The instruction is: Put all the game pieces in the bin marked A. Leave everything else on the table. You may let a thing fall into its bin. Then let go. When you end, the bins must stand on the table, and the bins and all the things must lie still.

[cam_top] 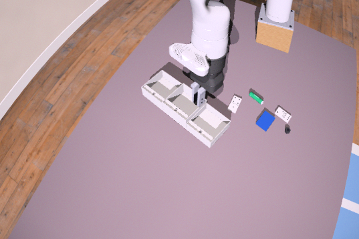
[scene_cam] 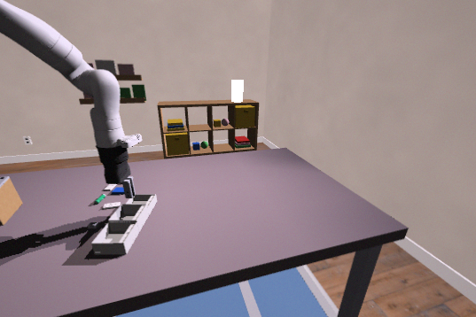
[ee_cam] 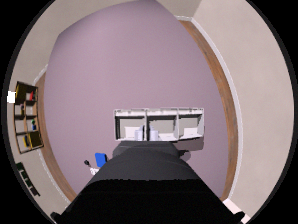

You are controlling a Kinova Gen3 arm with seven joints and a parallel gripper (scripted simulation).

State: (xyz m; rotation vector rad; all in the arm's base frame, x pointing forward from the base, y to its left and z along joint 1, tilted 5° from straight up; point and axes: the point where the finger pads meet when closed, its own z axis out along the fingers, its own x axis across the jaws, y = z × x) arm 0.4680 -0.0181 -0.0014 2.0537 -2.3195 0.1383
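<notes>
Now: the black piece 12 cm behind my hand, 24 cm to the left of it and 9 cm below it. From my hand the other things lie so: green cylinder: 16 cm behind, 10 cm to the left, 9 cm below; then white-grey object: 11 cm behind, 5 cm to the right, 9 cm below; then joined white bins: 4 cm to the right, 7 cm below.
</notes>
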